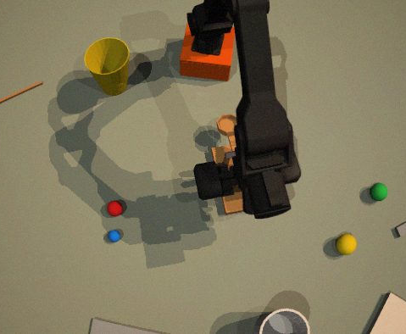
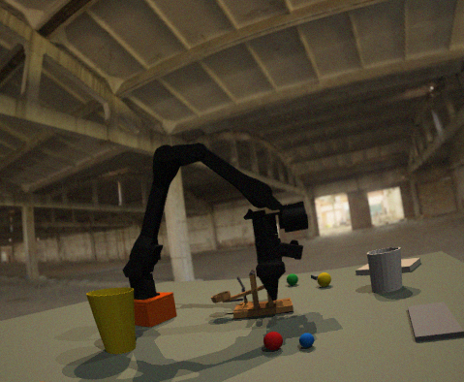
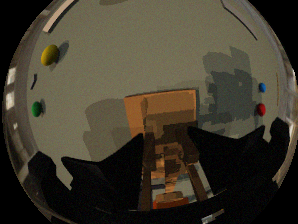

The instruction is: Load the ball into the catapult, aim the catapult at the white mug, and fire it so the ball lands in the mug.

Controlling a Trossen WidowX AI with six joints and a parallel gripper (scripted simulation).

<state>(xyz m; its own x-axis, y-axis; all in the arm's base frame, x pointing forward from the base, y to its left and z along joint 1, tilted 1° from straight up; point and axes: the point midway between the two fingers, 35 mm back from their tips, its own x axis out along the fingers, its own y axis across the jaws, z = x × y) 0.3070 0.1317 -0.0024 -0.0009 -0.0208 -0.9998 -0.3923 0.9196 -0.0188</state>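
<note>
Now: gripper tip 90 mm short of the red ball, 240 mm to the left of it and 20 mm above it. Round my gripper tip: yellow ball 70 mm ahead, 230 mm to the left, 10 mm below; wooden catapult 60 mm behind, 20 mm to the right, 20 mm above; blue ball 150 mm ahead, 230 mm to the right, 20 mm below.
</note>
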